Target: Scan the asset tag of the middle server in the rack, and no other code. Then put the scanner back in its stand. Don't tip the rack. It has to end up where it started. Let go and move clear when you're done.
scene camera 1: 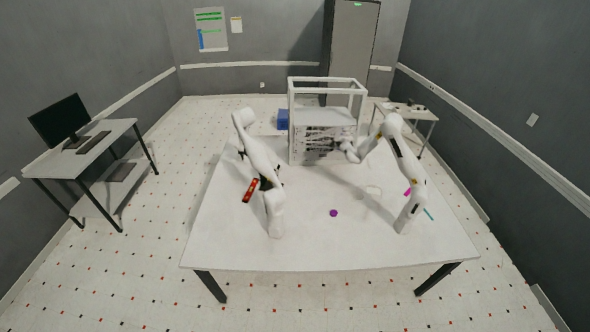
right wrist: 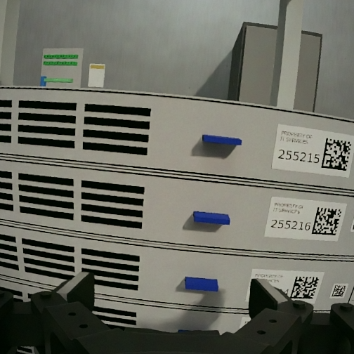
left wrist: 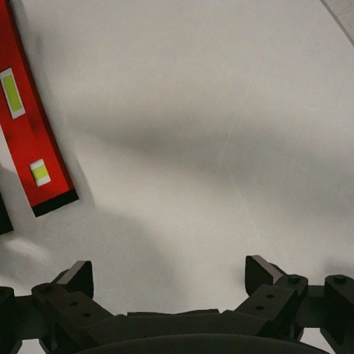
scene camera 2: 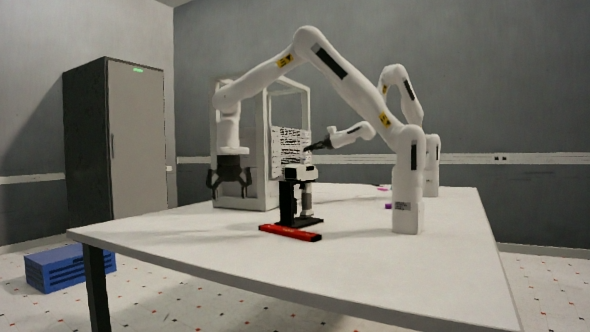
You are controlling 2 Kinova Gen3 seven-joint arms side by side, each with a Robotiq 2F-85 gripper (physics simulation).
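Frame: origin at the left arm's base, x down, y left, z ahead, level; millimetres.
Seen in the pictures: left gripper, between the fingertips: [scene camera 1: 247, 161] [scene camera 2: 230, 199]; right gripper, between the fingertips: [scene camera 1: 338, 140] [scene camera 2: 306, 149]; left arm's base, origin of its link: [scene camera 1: 276, 231] [scene camera 2: 406, 230]; right arm's base, origin of its link: [scene camera 1: 400, 227] [scene camera 2: 429, 196].
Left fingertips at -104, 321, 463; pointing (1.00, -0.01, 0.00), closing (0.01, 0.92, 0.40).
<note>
Offsets run from my left fingertips to a thing's top centre, as dx, dy, dz. "spot": to the spot under its first point.
The white rack {spot: -173, -292, +133} [scene camera 1: 290, 135] [scene camera 2: 261, 150] stands upright at the back of the table. In the right wrist view, several servers show blue handles and white asset tags: 255215 [right wrist: 313, 151], 255216 [right wrist: 305, 219] and a lower, partly covered tag [right wrist: 286, 286]. The scanner {-108, -221, -121} [scene camera 2: 300, 172] sits in its black stand [scene camera 2: 287, 202]; in scene camera 1 the left arm mostly hides them. My left gripper [scene camera 1: 242, 156] [scene camera 2: 230, 196] [left wrist: 169, 275] is open and empty, pointing down above the table beside the rack. My right gripper [scene camera 2: 306, 149] [right wrist: 171, 294] is open and empty in front of the servers.
A red spirit level {+88, -76, -180} [scene camera 1: 250, 190] [scene camera 2: 290, 233] [left wrist: 35, 130] lies beside the stand. A purple object {+85, -642, -279} [scene camera 1: 333, 213] [scene camera 2: 388, 206] lies between the arm bases. A magenta piece {+94, -1192, +3} [scene camera 1: 407, 191] and a teal stick {+78, -1264, -141} [scene camera 1: 428, 214] lie near the right arm's base.
</note>
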